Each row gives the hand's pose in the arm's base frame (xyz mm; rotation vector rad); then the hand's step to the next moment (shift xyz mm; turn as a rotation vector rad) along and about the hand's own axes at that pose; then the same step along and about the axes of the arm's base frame.
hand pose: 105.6 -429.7 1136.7 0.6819 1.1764 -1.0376
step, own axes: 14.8 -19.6 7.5 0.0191 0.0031 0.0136
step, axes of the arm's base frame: -14.2 -18.6 -10.5 0.0091 -0.0161 -0.0147
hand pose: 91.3 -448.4 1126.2 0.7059 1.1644 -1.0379
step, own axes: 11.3 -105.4 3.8 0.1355 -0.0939 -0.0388
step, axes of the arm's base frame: -94.9 -47.3 -3.2 -0.0943 -0.0402 -0.1348
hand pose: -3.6 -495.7 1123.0 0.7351 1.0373 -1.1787
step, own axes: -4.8 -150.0 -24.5 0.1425 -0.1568 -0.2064
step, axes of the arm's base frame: -151.3 -14.4 3.4 -0.1975 0.0905 -0.2008
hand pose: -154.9 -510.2 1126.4 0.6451 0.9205 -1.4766
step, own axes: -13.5 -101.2 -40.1 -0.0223 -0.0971 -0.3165
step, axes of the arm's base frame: -102.8 37.5 7.4 -0.1313 0.2744 -0.1325
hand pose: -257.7 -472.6 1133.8 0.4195 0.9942 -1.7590
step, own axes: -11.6 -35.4 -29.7 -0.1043 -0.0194 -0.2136
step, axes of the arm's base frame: -31.9 35.0 5.2 -0.0105 0.2333 -0.0484
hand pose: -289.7 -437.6 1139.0 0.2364 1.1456 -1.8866
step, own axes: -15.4 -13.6 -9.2 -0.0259 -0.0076 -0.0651
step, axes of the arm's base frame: -3.8 18.7 11.9 -0.0079 0.0679 -0.0170
